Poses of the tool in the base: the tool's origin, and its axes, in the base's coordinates. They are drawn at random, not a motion.
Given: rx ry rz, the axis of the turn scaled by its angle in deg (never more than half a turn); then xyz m.
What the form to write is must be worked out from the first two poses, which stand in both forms.
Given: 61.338, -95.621, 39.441, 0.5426, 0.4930, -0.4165
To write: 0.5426, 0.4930, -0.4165, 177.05, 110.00, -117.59
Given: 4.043, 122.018, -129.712, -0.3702, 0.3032, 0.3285
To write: -0.3702, 0.3032, 0.3285, -86.82, 86.52, -90.61
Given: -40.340, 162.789, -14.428, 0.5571, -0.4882, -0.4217
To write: 0.5571, -0.4882, -0.4217, -53.91, 164.75, -26.07
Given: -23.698, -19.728, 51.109, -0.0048, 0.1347, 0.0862
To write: -0.0048, 0.1347, 0.0862, -103.61, 29.79, 155.94
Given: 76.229, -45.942, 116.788, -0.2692, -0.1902, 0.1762
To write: -0.2692, -0.1902, 0.1762, -169.45, 71.03, -51.60
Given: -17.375, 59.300, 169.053, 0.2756, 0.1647, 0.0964
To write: 0.2756, 0.1647, 0.0964, 73.67, 40.16, 106.33
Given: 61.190, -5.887, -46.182, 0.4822, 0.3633, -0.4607
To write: 0.4822, 0.3633, -0.4607, 70.00, 59.62, -120.99
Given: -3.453, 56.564, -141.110, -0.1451, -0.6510, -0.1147
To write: -0.1451, -0.6510, -0.1147, -78.49, 42.40, -71.50
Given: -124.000, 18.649, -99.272, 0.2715, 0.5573, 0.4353
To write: 0.2715, 0.5573, 0.4353, -155.54, 101.08, 7.36
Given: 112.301, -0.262, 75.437, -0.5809, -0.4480, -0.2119
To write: -0.5809, -0.4480, -0.2119, 143.72, 100.30, -36.55
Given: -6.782, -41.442, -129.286, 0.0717, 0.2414, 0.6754
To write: 0.0717, 0.2414, 0.6754, 122.34, 33.28, 103.76
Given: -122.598, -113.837, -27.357, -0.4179, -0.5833, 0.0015
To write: -0.4179, -0.5833, 0.0015, 166.73, 158.70, 72.48
